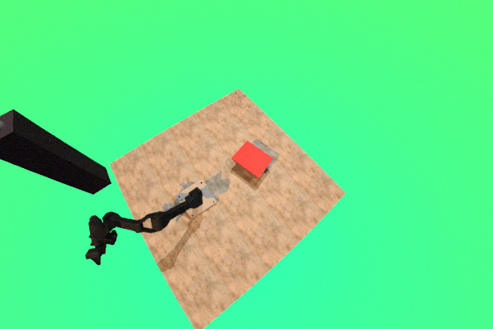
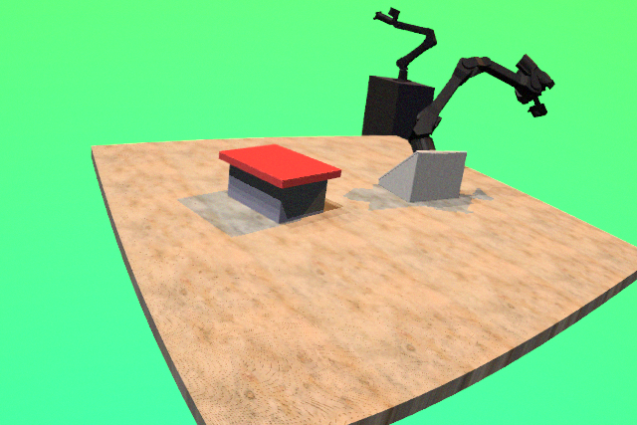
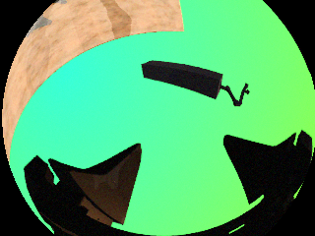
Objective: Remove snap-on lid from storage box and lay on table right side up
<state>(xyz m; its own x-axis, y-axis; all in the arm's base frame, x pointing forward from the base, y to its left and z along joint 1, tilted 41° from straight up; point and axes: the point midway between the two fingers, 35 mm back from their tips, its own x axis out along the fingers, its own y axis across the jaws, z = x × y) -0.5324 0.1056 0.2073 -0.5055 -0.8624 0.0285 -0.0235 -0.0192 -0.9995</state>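
Now: the flat red lid 100 cm ahead of my gripper tip, 20 cm below it and 5 cm to the left of it. The rest, counted from my gripper tip: grey storage box 100 cm ahead, 25 cm below, 5 cm to the left.
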